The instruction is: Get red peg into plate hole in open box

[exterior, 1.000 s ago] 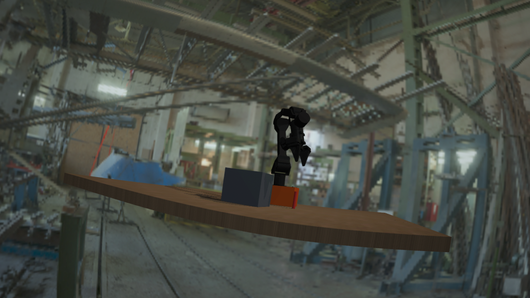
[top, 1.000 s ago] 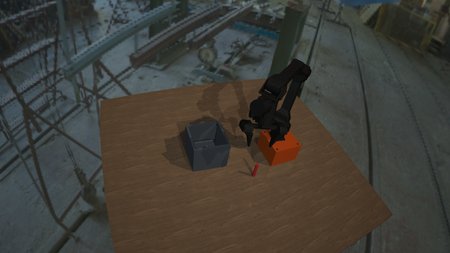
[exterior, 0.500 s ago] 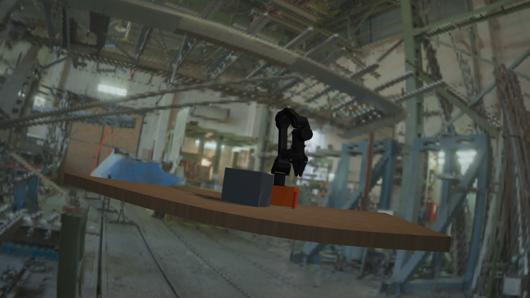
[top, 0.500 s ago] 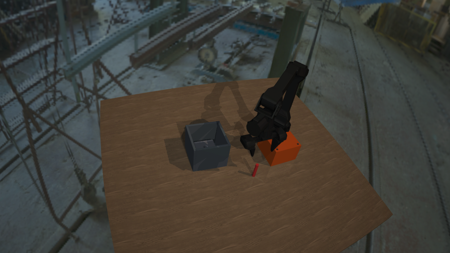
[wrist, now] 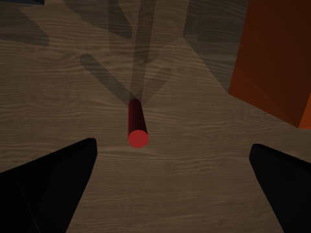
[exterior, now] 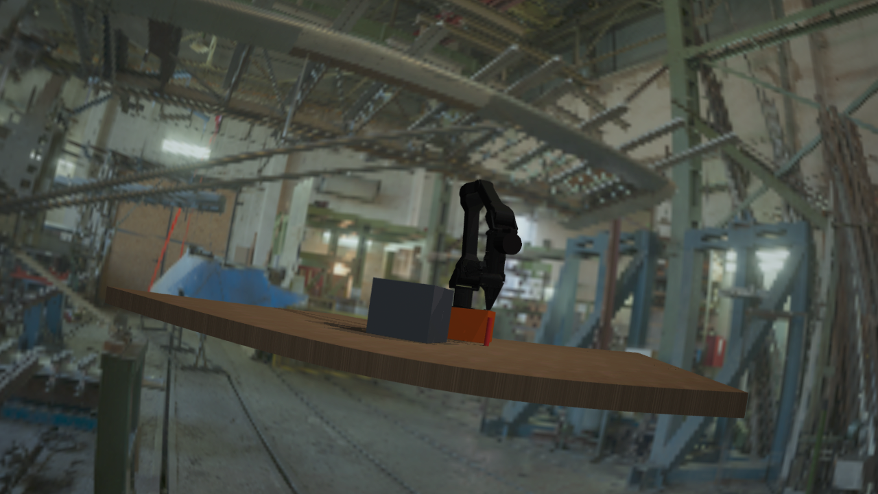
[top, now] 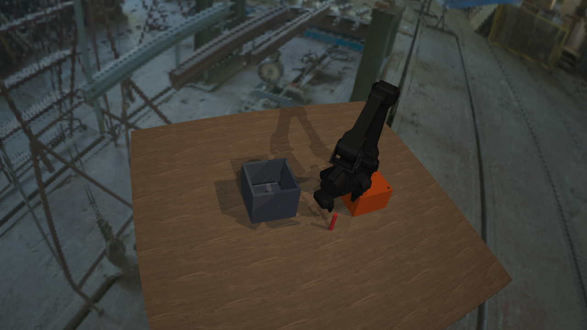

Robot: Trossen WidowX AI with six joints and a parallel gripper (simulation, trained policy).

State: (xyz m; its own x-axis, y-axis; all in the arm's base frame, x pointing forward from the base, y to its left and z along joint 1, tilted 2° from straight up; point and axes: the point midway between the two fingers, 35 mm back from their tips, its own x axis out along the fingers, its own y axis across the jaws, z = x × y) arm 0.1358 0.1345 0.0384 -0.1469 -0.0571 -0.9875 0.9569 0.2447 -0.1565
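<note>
My gripper tip is 2 cm short of the red peg, 1 cm to the right of it and 7 cm above it. The rest, counted from my gripper tip: grey plate: 21 cm ahead, 13 cm to the right, 6 cm below.
</note>
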